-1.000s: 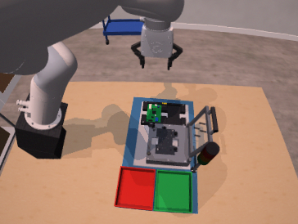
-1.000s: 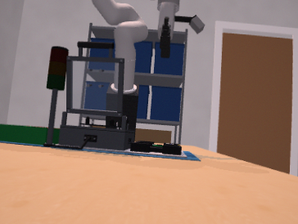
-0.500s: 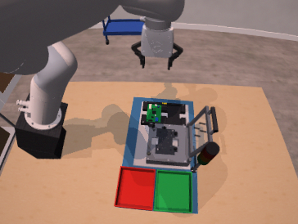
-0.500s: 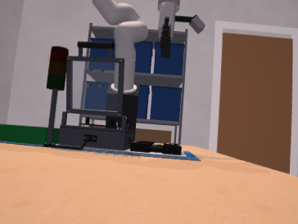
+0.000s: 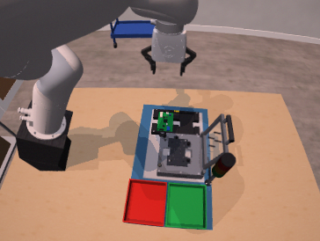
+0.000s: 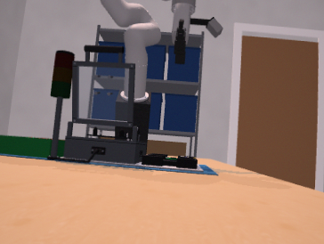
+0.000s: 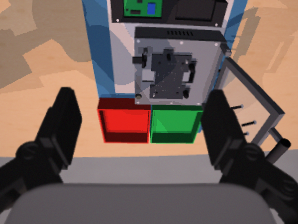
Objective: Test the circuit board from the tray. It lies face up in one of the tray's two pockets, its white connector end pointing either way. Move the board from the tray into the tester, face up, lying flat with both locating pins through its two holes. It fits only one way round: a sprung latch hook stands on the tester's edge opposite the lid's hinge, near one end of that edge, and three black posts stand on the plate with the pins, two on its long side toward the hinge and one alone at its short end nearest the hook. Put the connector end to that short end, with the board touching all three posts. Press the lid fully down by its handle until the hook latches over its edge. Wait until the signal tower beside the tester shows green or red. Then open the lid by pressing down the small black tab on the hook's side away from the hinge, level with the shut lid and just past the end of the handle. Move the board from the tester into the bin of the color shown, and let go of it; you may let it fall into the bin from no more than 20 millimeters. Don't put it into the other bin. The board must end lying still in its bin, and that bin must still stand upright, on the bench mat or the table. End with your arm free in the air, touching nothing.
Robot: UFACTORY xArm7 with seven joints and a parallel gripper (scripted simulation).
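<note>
Right now my hand is 310 mm above the green circuit board. The rest, counted from my hand: tester's clear lid (210 mm to the right, 150 mm below, 140 mm ahead); then tester's plate (260 mm below, 170 mm to the right, 20 mm ahead); then latch hook (240 mm below, 110 mm to the right, 30 mm behind).
</note>
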